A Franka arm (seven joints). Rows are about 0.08 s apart.
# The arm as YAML. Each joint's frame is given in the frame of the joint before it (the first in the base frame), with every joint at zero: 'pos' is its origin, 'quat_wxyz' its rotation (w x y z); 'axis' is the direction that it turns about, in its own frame. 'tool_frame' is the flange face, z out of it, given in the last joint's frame.
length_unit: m
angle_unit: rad
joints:
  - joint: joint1
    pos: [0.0, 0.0, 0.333]
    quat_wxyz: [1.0, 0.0, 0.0, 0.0]
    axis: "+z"
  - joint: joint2
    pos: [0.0, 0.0, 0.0]
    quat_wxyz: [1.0, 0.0, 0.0, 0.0]
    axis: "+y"
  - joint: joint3
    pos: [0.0, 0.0, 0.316]
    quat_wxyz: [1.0, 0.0, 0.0, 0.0]
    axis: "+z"
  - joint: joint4
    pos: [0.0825, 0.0, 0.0]
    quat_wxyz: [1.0, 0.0, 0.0, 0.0]
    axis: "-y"
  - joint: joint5
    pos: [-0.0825, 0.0, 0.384]
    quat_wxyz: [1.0, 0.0, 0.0, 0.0]
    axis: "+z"
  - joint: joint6
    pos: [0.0, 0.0, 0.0]
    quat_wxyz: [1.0, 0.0, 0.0, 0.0]
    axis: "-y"
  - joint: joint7
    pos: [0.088, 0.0, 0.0]
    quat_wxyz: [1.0, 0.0, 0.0, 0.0]
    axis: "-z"
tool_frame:
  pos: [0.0, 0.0, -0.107]
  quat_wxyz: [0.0, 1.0, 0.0, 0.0]
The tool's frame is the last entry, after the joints.
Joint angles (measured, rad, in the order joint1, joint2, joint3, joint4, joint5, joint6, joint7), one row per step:
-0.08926, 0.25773, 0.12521, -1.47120, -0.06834, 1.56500, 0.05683
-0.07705, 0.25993, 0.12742, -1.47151, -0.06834, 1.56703, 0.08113
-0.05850, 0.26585, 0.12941, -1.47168, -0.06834, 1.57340, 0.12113
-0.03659, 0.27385, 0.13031, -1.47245, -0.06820, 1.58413, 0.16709
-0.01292, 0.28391, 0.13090, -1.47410, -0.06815, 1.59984, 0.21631
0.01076, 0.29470, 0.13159, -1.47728, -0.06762, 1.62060, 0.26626
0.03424, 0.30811, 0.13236, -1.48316, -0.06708, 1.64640, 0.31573
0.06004, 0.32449, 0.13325, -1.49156, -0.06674, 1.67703, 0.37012
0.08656, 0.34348, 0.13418, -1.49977, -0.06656, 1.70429, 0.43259
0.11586, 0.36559, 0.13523, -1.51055, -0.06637, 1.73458, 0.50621
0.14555, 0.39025, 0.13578, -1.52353, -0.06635, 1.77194, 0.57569
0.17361, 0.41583, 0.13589, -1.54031, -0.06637, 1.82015, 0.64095
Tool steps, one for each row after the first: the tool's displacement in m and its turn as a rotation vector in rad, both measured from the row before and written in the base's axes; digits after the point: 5 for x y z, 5 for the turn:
0.00045, 0.00880, -0.00133, -0.00304, -0.00061, -0.00954
0.00138, 0.01265, -0.00327, -0.00502, -0.00209, -0.01876
0.00183, 0.01427, -0.00457, -0.00555, -0.00406, -0.02221
0.00223, 0.01537, -0.00594, -0.00545, -0.00628, -0.02381
0.00230, 0.01572, -0.00678, -0.00413, -0.00901, -0.02438
0.00249, 0.01590, -0.00936, -0.00312, -0.00860, -0.02390
0.00231, 0.01770, -0.01211, -0.00305, -0.00806, -0.02620
0.00141, 0.01825, -0.01401, -0.00469, -0.00266, -0.03360
0.00042, 0.02029, -0.01708, -0.00619, -0.00047, -0.04167
-0.00005, 0.02054, -0.01935, -0.00500, -0.00240, -0.03748
-0.00041, 0.01957, -0.02100, -0.00233, -0.00781, -0.03517

